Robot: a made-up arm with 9 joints. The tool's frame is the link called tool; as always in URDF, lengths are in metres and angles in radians. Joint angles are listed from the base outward.
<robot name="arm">
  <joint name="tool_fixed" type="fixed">
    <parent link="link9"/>
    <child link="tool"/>
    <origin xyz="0.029 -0.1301 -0.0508" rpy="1.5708 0 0"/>
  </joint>
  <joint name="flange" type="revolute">
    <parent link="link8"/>
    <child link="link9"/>
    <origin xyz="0.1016 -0.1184 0.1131" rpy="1.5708 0 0"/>
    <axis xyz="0 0 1"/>
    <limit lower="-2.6" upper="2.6"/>
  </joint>
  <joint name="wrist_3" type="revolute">
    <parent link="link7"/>
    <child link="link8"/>
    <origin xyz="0.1 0.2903 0.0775" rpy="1.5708 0 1.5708"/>
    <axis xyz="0 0 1"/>
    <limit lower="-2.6" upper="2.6"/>
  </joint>
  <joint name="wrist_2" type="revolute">
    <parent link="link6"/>
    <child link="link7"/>
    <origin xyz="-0.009 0.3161 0.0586" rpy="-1.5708 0 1.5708"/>
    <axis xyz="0 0 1"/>
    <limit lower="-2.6" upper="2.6"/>
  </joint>
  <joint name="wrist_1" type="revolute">
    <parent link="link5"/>
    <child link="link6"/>
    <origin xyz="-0.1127 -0.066 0.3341" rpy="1.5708 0 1.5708"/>
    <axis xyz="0 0 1"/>
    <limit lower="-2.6" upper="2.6"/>
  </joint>
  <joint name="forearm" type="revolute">
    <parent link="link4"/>
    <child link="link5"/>
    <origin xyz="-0.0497 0.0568 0.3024" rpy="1.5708 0 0"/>
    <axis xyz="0 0 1"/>
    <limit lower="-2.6" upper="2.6"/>
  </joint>
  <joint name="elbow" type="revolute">
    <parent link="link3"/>
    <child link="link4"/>
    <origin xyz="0.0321 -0.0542 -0.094" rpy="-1.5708 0 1.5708"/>
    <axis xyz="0 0 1"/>
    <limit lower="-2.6" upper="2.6"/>
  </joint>
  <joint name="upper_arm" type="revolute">
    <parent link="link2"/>
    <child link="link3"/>
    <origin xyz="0.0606 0.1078 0.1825" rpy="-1.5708 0 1.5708"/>
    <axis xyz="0 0 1"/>
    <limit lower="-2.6" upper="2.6"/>
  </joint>
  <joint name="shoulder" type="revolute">
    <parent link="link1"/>
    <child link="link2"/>
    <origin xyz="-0.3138 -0.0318 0.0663" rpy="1.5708 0 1.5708"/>
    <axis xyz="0 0 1"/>
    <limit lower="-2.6" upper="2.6"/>
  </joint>
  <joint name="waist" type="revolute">
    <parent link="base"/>
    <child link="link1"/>
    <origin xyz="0 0 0.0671" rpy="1.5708 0 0"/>
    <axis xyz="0 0 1"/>
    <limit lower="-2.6" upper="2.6"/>
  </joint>
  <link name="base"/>
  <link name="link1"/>
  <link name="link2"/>
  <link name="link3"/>
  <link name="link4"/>
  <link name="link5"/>
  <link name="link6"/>
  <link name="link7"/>
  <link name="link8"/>
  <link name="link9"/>
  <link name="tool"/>
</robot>
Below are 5 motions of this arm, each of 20 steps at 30 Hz.
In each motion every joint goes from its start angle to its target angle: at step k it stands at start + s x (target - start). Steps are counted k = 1, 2, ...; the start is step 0. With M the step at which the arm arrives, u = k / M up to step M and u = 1 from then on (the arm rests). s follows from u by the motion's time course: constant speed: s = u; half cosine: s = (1 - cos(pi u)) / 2; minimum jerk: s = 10 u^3 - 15 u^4 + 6 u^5.
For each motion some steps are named. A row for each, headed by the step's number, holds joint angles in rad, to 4 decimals.
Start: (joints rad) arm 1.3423 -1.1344 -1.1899 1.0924 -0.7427 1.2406 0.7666 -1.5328 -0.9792
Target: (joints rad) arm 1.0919 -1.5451 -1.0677 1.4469 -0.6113 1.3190 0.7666 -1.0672 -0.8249
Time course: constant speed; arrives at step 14
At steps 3, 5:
3: 1.2886 -1.2224 -1.1637 1.1684 -0.7145 1.2574 0.7666 -1.4330 -0.9461
5: 1.2529 -1.2811 -1.1463 1.2190 -0.6958 1.2686 0.7666 -1.3665 -0.9241

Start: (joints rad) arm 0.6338 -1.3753 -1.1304 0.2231 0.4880 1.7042 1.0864 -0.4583 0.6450
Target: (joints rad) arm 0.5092 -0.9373 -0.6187 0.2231 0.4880 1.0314 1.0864 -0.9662 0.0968
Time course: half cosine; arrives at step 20
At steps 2, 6, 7, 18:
2: 0.6308 -1.3646 -1.1179 0.2231 0.4880 1.6877 1.0864 -0.4707 0.6316
6: 0.6081 -1.2850 -1.0249 0.2231 0.4880 1.5655 1.0864 -0.5630 0.5320
7: 0.5998 -1.2557 -0.9907 0.2231 0.4880 1.5205 1.0864 -0.5970 0.4953
18: 0.5122 -0.9480 -0.6312 0.2231 0.4880 1.0479 1.0864 -0.9538 0.1102

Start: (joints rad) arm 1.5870 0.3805 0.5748 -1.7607 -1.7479 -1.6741 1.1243 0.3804 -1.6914
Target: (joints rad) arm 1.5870 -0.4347 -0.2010 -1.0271 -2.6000 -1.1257 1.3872 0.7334 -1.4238
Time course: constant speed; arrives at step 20
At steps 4, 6, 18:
4: 1.5870 0.2175 0.4196 -1.6140 -1.9183 -1.5644 1.1769 0.4510 -1.6379
6: 1.5870 0.1359 0.3421 -1.5406 -2.0035 -1.5096 1.2032 0.4863 -1.6111
18: 1.5870 -0.3532 -0.1234 -1.1005 -2.5148 -1.1805 1.3609 0.6981 -1.4506

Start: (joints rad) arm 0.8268 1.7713 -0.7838 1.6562 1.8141 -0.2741 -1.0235 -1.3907 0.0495
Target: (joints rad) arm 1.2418 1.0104 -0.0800 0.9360 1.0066 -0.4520 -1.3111 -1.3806 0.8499
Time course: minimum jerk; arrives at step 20
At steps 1, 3, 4, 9, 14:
1: 0.8273 1.7704 -0.7830 1.6554 1.8132 -0.2743 -1.0238 -1.3907 0.0504
3: 0.8378 1.7511 -0.7651 1.6370 1.7926 -0.2788 -1.0312 -1.3904 0.0708
4: 0.8508 1.7272 -0.7430 1.6145 1.7673 -0.2844 -1.0402 -1.3901 0.0959
9: 0.9957 1.4617 -0.4974 1.3632 1.4855 -0.3465 -1.1405 -1.3866 0.3752
14: 1.1741 1.1345 -0.1948 1.0535 1.1383 -0.4230 -1.2642 -1.3822 0.7194

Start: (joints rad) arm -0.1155 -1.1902 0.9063 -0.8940 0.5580 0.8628 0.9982 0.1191 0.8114
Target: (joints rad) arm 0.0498 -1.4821 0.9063 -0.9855 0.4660 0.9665 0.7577 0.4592 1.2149
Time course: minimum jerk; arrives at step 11
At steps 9, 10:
9: 0.0424 -1.4690 0.9063 -0.9814 0.4701 0.9618 0.7685 0.4439 1.1968
10: 0.0487 -1.4802 0.9063 -0.9849 0.4666 0.9658 0.7593 0.4570 1.2123

